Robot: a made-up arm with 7 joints. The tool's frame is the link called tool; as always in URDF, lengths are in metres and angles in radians. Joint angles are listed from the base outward.
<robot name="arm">
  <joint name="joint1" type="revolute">
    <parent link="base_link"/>
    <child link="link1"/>
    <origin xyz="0 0 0"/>
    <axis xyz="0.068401 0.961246 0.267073"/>
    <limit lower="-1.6" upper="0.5"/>
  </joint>
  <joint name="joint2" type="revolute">
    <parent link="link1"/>
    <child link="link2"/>
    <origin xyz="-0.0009 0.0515 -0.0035"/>
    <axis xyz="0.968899 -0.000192 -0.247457"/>
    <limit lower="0" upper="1.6"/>
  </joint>
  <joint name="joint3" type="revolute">
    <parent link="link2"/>
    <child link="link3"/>
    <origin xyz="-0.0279 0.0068 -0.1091"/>
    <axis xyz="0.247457 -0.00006 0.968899"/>
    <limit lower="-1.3" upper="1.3"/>
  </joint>
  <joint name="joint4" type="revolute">
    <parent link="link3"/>
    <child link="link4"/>
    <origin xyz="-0.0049 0 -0.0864"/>
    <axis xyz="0.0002 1 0.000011"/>
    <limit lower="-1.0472" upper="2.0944"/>
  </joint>
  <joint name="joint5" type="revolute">
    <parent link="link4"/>
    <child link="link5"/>
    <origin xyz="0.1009 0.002 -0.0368"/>
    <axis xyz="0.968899 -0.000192 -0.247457"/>
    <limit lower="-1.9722" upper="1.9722"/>
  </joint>
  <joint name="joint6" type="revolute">
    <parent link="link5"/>
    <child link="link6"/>
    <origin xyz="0.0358 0 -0.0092"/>
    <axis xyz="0.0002 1 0.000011"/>
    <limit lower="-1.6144" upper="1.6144"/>
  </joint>
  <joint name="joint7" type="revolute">
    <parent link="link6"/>
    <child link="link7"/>
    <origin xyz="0.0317 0 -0.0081"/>
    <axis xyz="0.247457 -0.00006 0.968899"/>
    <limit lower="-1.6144" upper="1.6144"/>
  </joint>
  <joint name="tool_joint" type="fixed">
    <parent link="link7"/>
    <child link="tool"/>
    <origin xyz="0 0 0" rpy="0 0.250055 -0.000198"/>
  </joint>
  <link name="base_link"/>
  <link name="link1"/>
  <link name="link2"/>
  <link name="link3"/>
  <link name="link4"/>
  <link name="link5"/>
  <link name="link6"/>
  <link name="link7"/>
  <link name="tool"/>
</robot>
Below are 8 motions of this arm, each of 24 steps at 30 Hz.
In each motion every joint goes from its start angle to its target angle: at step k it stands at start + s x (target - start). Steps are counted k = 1, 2, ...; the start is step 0. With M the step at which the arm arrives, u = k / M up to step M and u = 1 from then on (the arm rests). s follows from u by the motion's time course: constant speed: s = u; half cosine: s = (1 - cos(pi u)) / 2; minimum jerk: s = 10 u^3 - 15 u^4 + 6 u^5.
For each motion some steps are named. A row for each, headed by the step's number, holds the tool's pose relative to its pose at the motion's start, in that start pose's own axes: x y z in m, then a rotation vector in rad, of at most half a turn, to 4 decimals.
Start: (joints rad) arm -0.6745 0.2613 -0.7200 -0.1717 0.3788 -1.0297 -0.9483
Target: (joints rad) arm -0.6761 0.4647 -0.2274 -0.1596 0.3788 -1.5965 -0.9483
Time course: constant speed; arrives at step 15
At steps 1, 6, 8, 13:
1: -0.0074 0.0003 0.0004 0.0315 0.0137 -0.0013
6: -0.0442 0.0024 0.0058 0.1936 0.0804 -0.0274
8: -0.0586 0.0036 0.0095 0.2598 0.1059 -0.0469
13: -0.0930 0.0075 0.0221 0.4263 0.1645 -0.1183

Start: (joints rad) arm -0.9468 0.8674 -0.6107 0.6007 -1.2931 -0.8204 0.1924
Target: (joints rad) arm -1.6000 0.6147 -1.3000 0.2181 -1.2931 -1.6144 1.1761
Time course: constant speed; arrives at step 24
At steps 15, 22, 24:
15: 0.0094 -0.1504 0.0195 -0.6079 -0.2505 0.0786
22: -0.0053 -0.2043 0.0406 -0.9357 -0.1715 0.1028
24: -0.0111 -0.2170 0.0470 -1.0227 -0.1229 0.1063

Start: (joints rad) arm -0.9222 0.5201 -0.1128 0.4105 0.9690 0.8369 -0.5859
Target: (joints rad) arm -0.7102 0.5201 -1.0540 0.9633 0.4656 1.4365 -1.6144
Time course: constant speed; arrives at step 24
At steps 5, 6, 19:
5: 0.0109 -0.0458 -0.0074 0.0906 0.1667 -0.3773
6: 0.0124 -0.0548 -0.0101 0.1054 0.2074 -0.4481
19: 0.0133 -0.1508 -0.0770 0.1306 0.9133 -1.1523

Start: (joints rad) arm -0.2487 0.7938 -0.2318 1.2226 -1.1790 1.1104 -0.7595
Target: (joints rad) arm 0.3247 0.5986 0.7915 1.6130 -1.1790 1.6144 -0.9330
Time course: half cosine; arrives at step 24
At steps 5, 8, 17, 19, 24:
5: -0.0033 0.0197 -0.0133 -0.1384 -0.0113 -0.0589
8: -0.0083 0.0465 -0.0351 -0.3351 -0.0340 -0.1482
17: -0.0300 0.1237 -0.1423 -1.0446 -0.2131 -0.5592
19: -0.0337 0.1316 -0.1623 -1.1505 -0.2602 -0.6410
24: -0.0380 0.1387 -0.1848 -1.2621 -0.3193 -0.7380

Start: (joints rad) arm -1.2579 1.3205 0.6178 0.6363 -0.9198 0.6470 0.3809
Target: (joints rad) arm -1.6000 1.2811 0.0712 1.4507 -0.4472 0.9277 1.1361
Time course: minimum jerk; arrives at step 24
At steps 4, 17, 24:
4: 0.0030 0.0004 -0.0039 0.0187 0.0279 0.0487
17: 0.0308 0.0263 -0.0827 0.7085 0.4799 1.1324
24: 0.0280 0.0342 -0.0924 0.8854 0.5167 1.3240

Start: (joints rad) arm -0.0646 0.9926 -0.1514 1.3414 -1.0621 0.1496 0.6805
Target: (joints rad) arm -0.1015 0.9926 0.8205 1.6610 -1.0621 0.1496 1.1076
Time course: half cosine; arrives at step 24
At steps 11, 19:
11: 0.0121 0.0190 -0.0024 -0.3180 0.3119 0.2593
19: 0.0152 0.0263 -0.0207 -0.5528 0.7476 0.4651

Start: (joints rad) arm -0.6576 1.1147 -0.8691 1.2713 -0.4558 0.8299 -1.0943
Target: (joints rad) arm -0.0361 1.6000 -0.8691 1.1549 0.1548 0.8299 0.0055
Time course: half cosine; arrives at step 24
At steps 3, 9, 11, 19, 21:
3: -0.0011 0.0055 -0.0067 -0.0061 0.0310 0.0739
9: -0.0161 0.0391 -0.0528 0.0014 0.2698 0.5948
11: -0.0270 0.0513 -0.0725 0.0378 0.3892 0.8325
19: -0.0828 0.0783 -0.1282 0.3829 0.8381 1.6465
21: -0.0920 0.0799 -0.1334 0.4622 0.8990 1.7501

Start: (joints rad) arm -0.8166 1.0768 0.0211 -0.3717 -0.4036 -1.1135 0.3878
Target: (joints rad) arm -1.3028 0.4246 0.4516 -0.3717 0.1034 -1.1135 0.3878
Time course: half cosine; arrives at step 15
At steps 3, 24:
3: 0.0052 -0.0007 -0.0024 0.0438 -0.0854 0.0183
24: 0.0449 -0.0109 -0.0224 0.5163 -0.6478 0.3371

